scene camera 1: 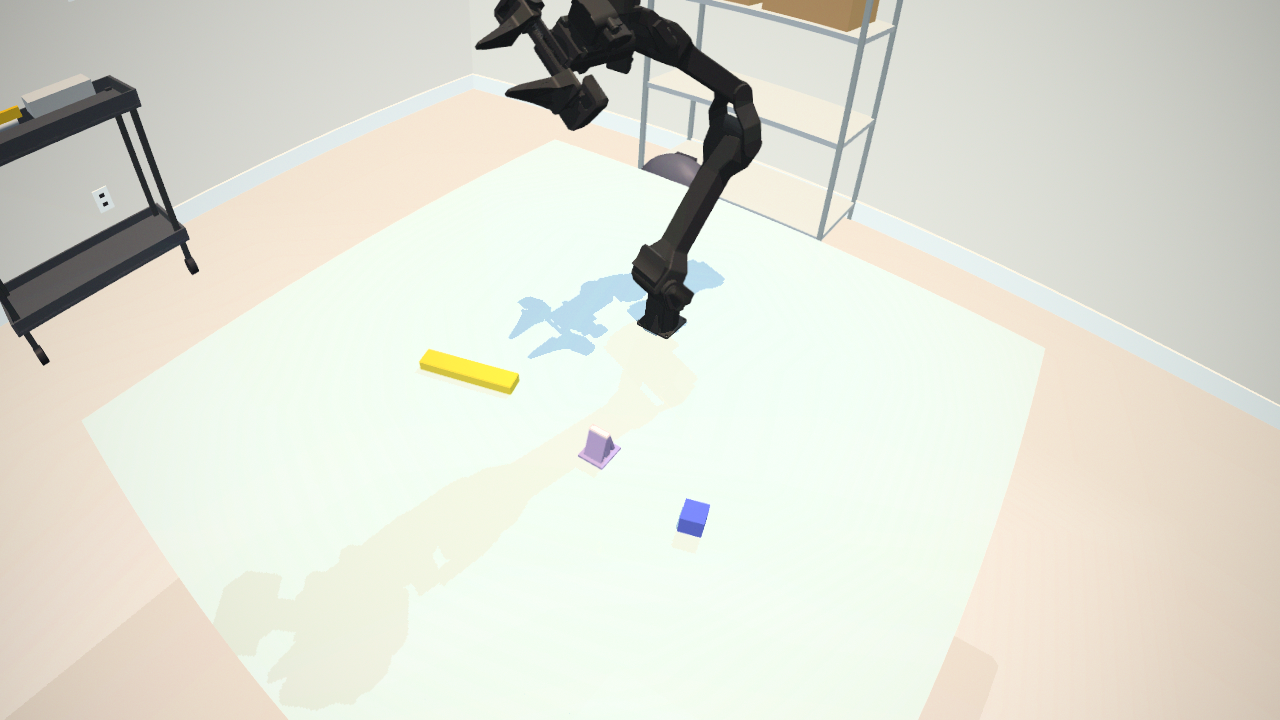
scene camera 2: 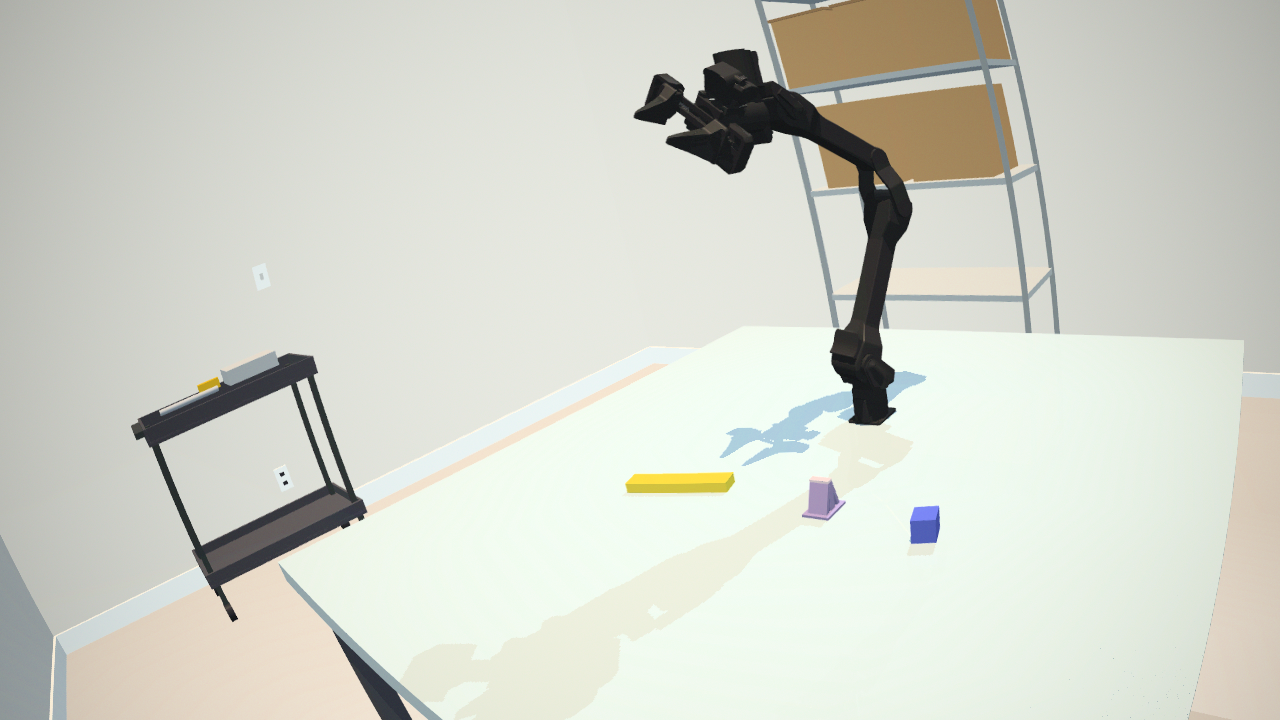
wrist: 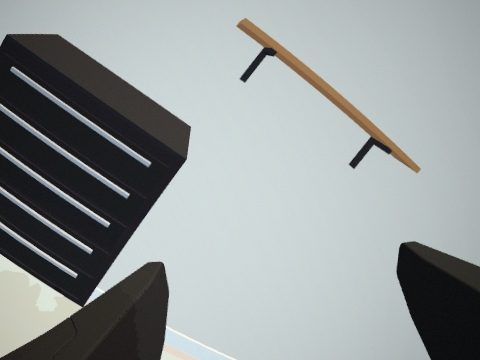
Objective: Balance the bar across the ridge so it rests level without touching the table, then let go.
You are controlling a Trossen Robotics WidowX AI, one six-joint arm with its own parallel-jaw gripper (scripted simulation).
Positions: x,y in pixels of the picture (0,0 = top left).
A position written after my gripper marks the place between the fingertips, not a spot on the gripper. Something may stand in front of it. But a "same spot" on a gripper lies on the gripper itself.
my gripper: scene camera 1; scene camera 2; wrist 285,269
yellow bar: scene camera 1 497,379; scene camera 2 718,481; not seen in the wrist view (out of frame)
blue cube: scene camera 1; scene camera 2; not seen in the wrist view (out of frame)
same spot on my gripper: [scene camera 1: 561,91] = [scene camera 2: 713,140]
same spot on blue cube: [scene camera 2: 925,521] = [scene camera 1: 694,522]
